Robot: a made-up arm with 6 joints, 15 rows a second.
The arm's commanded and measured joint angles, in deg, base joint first. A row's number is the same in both.
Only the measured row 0 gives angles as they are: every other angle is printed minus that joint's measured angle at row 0.
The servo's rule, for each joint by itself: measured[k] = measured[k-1] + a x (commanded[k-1-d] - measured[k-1]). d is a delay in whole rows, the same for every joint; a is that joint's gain. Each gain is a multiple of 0.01, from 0.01 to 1. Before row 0 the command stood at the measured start. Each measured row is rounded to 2 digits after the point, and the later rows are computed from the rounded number. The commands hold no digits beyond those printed.
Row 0, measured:
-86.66 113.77 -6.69 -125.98 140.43 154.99
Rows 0 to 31, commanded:
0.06 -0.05 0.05 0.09 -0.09 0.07
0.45 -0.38 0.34 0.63 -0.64 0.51
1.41 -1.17 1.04 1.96 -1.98 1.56
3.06 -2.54 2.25 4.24 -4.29 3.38
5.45 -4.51 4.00 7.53 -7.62 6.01
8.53 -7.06 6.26 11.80 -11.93 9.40
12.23 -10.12 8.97 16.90 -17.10 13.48
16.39 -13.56 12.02 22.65 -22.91 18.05
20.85 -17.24 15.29 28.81 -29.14 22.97
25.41 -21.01 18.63 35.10 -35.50 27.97
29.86 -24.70 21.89 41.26 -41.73 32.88
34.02 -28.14 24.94 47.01 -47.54 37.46
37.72 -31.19 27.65 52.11 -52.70 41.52
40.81 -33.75 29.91 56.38 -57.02 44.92
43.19 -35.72 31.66 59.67 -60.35 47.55
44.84 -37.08 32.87 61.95 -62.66 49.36
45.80 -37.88 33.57 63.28 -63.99 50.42
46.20 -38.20 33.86 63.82 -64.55 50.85
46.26 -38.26 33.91 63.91 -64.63 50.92
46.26 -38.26 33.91 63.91 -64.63 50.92
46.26 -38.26 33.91 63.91 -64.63 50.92
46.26 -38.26 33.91 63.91 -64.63 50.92
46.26 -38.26 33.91 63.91 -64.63 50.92
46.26 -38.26 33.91 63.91 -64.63 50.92
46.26 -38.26 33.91 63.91 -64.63 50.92
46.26 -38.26 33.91 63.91 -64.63 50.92
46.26 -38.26 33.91 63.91 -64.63 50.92
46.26 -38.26 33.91 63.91 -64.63 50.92
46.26 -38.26 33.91 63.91 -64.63 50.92
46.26 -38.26 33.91 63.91 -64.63 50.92
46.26 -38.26 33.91 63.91 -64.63 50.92
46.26 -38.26 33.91 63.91 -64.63 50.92
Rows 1 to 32, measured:
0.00 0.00 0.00 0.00 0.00 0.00
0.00 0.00 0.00 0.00 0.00 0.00
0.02 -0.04 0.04 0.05 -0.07 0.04
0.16 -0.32 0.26 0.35 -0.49 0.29
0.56 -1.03 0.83 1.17 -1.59 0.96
1.36 -2.28 1.87 2.74 -3.59 2.24
2.67 -4.13 3.42 5.18 -6.57 4.24
4.55 -6.56 5.49 8.56 -10.54 6.97
7.01 -9.51 8.03 12.81 -15.39 10.42
10.01 -12.87 10.94 17.83 -20.95 14.46
13.48 -16.50 14.12 23.43 -27.01 18.97
17.30 -20.24 17.41 29.38 -33.29 23.74
21.32 -23.94 20.68 35.44 -39.54 28.58
25.38 -27.43 23.79 41.34 -45.46 33.29
29.33 -30.55 26.61 46.83 -50.82 37.65
33.00 -33.21 29.02 51.70 -55.41 41.50
36.26 -35.29 30.95 55.76 -59.07 44.71
39.01 -36.78 32.35 58.92 -61.73 47.17
41.18 -37.69 33.24 61.14 -63.40 48.89
42.79 -38.11 33.69 62.51 -64.25 49.93
43.90 -38.23 33.85 63.22 -64.53 50.45
44.66 -38.25 33.89 63.57 -64.60 50.70
45.17 -38.26 33.90 63.74 -64.62 50.82
45.52 -38.26 33.91 63.83 -64.63 50.87
45.76 -38.26 33.91 63.87 -64.63 50.90
45.92 -38.26 33.91 63.89 -64.63 50.91
46.03 -38.26 33.91 63.90 -64.63 50.92
46.10 -38.26 33.91 63.91 -64.63 50.92
46.15 -38.26 33.91 63.91 -64.63 50.92
46.19 -38.26 33.91 63.91 -64.63 50.92
46.21 -38.26 33.91 63.91 -64.63 50.92
46.23 -38.26 33.91 63.91 -64.63 50.92
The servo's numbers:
d 2
a 0.32 0.83 0.73 0.51 0.74 0.53

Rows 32 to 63, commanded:
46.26 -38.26 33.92 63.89 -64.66 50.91
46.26 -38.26 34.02 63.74 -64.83 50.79
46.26 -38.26 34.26 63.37 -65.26 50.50
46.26 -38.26 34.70 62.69 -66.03 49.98
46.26 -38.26 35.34 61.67 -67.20 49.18
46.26 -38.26 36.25 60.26 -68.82 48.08
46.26 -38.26 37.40 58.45 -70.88 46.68
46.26 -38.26 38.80 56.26 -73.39 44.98
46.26 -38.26 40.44 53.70 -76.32 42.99
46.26 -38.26 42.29 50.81 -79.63 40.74
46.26 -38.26 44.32 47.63 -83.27 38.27
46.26 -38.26 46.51 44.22 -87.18 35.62
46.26 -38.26 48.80 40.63 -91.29 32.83
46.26 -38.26 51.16 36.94 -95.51 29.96
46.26 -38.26 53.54 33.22 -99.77 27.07
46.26 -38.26 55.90 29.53 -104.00 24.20
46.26 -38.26 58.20 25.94 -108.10 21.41
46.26 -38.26 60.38 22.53 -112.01 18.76
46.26 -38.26 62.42 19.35 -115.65 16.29
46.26 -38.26 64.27 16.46 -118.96 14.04
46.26 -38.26 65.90 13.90 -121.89 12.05
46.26 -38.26 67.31 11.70 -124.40 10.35
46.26 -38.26 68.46 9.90 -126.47 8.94
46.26 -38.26 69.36 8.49 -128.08 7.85
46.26 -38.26 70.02 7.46 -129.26 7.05
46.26 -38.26 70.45 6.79 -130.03 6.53
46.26 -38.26 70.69 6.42 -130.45 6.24
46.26 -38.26 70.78 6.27 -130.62 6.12
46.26 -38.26 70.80 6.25 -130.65 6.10
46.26 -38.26 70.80 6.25 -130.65 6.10
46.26 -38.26 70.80 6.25 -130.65 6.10
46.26 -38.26 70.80 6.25 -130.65 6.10
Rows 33 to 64, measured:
46.24 -38.26 33.91 63.91 -64.63 50.92
46.25 -38.26 33.91 63.91 -64.63 50.92
46.25 -38.26 33.92 63.90 -64.65 50.91
46.25 -38.26 33.99 63.82 -64.78 50.85
46.25 -38.26 34.19 63.59 -65.14 50.66
46.25 -38.26 34.56 63.13 -65.80 50.30
46.25 -38.26 35.13 62.39 -66.84 49.71
46.25 -38.26 35.95 61.30 -68.31 48.85
46.25 -38.26 37.01 59.85 -70.21 47.70
46.25 -38.26 38.32 58.02 -72.56 46.26
46.25 -38.26 39.87 55.82 -75.34 44.53
46.25 -38.26 41.64 53.26 -78.51 42.52
46.25 -38.26 43.60 50.39 -82.03 40.27
46.25 -38.26 45.72 47.24 -85.84 37.81
46.25 -38.26 47.97 43.87 -89.87 35.17
46.25 -38.26 50.30 40.34 -94.04 32.41
46.25 -38.26 52.67 36.71 -98.28 29.58
46.25 -38.26 55.03 33.05 -102.51 26.73
46.25 -38.26 57.34 29.42 -106.65 23.91
46.25 -38.26 59.56 25.91 -110.62 21.18
46.25 -38.26 61.65 22.56 -114.34 18.59
46.25 -38.26 63.56 19.45 -117.76 16.18
46.25 -38.26 65.27 16.62 -120.82 13.99
46.25 -38.26 66.76 14.11 -123.47 12.06
46.25 -38.26 68.00 11.96 -125.69 10.41
46.25 -38.26 68.99 10.19 -127.46 9.05
46.25 -38.26 69.74 8.80 -128.79 7.99
46.25 -38.26 70.26 7.77 -129.71 7.22
46.25 -38.26 70.57 7.08 -130.26 6.70
46.25 -38.26 70.72 6.67 -130.53 6.39
46.25 -38.26 70.78 6.46 -130.62 6.24
46.25 -38.26 70.79 6.35 -130.64 6.17

